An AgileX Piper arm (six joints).
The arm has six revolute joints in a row. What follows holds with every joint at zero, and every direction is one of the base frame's.
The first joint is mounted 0.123 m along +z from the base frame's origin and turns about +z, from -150 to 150 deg.
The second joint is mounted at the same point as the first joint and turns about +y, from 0 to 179.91 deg.
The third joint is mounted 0.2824 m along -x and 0.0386 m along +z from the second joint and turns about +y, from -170 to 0 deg.
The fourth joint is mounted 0.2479 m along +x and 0.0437 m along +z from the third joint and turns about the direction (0.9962, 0, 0.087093), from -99.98 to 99.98 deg.
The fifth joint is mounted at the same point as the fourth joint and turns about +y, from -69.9 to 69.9 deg.
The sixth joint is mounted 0.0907 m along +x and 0.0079 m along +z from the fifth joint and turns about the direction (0.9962, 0, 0.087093), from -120 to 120 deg.
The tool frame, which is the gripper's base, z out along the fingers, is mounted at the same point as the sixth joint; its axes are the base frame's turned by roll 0, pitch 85 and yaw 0 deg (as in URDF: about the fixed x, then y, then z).
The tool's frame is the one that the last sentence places.
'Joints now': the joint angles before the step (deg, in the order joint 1, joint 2, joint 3, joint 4, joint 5, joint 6). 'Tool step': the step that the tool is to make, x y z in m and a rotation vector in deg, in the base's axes. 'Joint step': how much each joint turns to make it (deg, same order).
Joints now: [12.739 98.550 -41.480 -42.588 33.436 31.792]
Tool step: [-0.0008 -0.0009 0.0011 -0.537 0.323 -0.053]
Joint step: [-0.008 -0.215 -0.005 -0.005 0.741 -0.286]
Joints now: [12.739 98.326 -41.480 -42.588 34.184 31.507]
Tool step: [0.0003 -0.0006 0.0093 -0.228 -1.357 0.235]
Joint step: [0.005 -1.732 -0.332 -0.008 0.758 -0.607]
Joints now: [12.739 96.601 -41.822 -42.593 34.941 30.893]
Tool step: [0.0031 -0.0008 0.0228 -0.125 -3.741 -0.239]
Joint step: [-0.009 -3.599 -1.610 0.144 1.745 -0.763]
